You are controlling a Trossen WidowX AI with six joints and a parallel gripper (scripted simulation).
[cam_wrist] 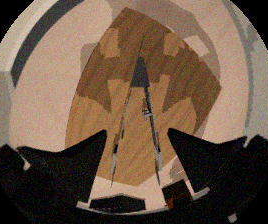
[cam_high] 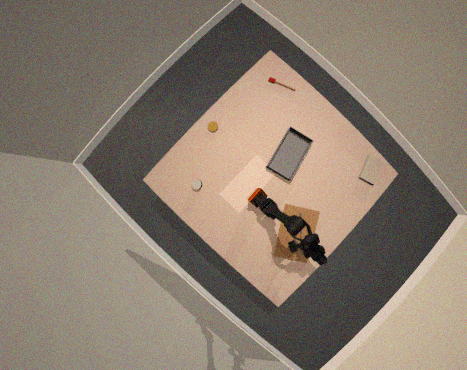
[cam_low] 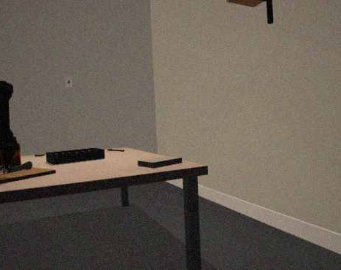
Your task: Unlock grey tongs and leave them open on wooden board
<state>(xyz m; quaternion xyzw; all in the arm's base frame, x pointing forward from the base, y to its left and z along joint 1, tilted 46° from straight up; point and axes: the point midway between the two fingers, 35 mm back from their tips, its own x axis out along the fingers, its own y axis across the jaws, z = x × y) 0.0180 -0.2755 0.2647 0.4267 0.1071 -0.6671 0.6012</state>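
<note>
The yellow lock piece lies 2 cm ahead of my gripper tip and 1 cm below it. Also, from my gripper tip: wooden board 4 cm below, 2 cm to the left, 1 cm ahead; roasting tin 44 cm to the left, 34 cm ahead, 2 cm below; flat grey slab 71 cm ahead, 4 cm to the right, 3 cm below.
</note>
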